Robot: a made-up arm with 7 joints.
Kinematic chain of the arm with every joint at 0, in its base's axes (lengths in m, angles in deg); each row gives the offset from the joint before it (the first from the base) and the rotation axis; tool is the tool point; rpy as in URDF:
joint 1: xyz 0 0 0.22 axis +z
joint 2: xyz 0 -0.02 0.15 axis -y
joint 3: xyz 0 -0.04 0.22 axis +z
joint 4: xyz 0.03 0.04 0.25 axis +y
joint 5: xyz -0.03 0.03 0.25 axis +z
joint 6: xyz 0 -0.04 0.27 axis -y
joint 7: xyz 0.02 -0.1 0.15 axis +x
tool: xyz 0 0 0 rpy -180 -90 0
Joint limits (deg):
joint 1: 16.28..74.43
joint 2: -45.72..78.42
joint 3: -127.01..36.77
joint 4: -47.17..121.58
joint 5: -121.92..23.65
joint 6: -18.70..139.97
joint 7: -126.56..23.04
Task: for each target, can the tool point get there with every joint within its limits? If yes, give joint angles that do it. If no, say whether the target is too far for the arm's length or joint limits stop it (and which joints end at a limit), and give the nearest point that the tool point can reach.
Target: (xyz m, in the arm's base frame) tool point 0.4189 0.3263 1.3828
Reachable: yes | joints 40.30 -14.61 -26.35 30.85 -88.60 40.35 -69.28
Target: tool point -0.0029 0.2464 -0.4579
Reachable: no: joint limits stop it (at a limit: joint 1, joint 2, joint 4, joint 5, joint 6) | nearest point 0.0804 0.4047 0.0226 | short by 0.513 m
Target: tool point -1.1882 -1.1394 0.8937
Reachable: no: too far | nearest point -0.8102 -0.7769 0.7271 | short by 0.550 m
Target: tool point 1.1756 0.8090 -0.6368
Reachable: no: too far | nearest point 0.6631 0.4563 0.1312 | short by 0.988 m
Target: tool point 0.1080 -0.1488 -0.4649
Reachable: no: joint limits stop it (at a limit: joint 2, joint 3, joint 4, joint 6) | nearest point 0.3008 -0.4145 -0.0094 | short by 0.561 m
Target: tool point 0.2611 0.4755 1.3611
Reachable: yes | joints 59.06 -16.42 -114.52 -5.51 -107.23 38.07 -100.44
